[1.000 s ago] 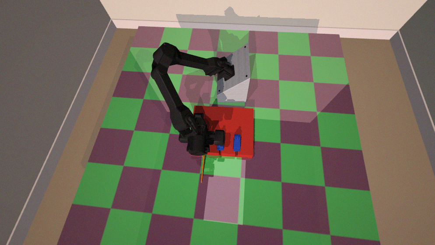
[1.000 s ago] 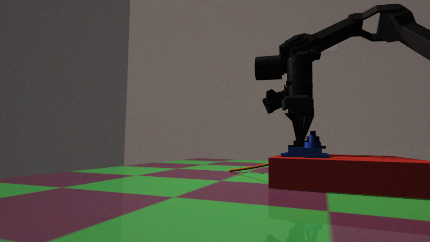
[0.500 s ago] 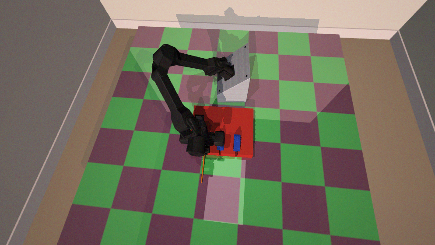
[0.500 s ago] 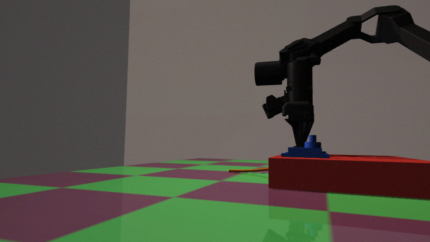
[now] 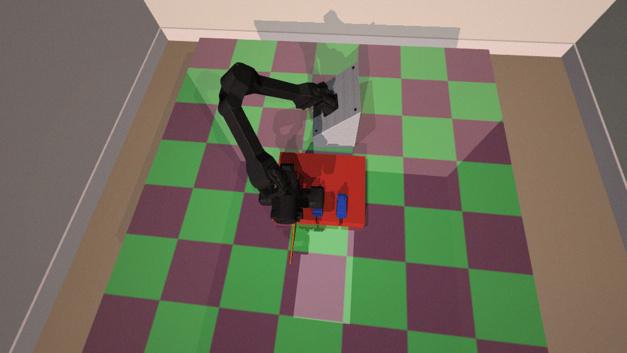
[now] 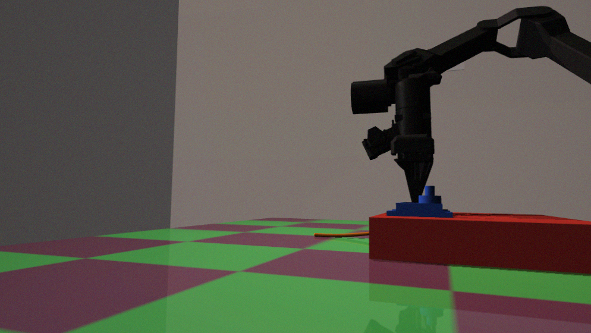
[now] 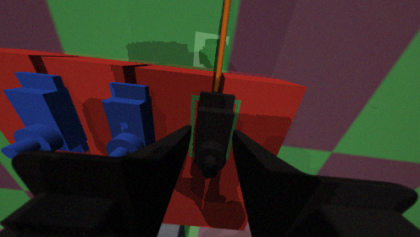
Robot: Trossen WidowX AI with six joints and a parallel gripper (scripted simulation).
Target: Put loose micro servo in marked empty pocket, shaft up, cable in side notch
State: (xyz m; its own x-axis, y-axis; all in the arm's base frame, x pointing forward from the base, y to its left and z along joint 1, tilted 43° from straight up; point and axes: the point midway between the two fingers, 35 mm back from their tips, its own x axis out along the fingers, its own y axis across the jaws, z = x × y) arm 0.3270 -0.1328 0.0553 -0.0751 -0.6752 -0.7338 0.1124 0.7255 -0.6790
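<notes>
The red deck is 11 cm behind my gripper tip, 9 cm to the left of it and 4 cm below it.
</notes>
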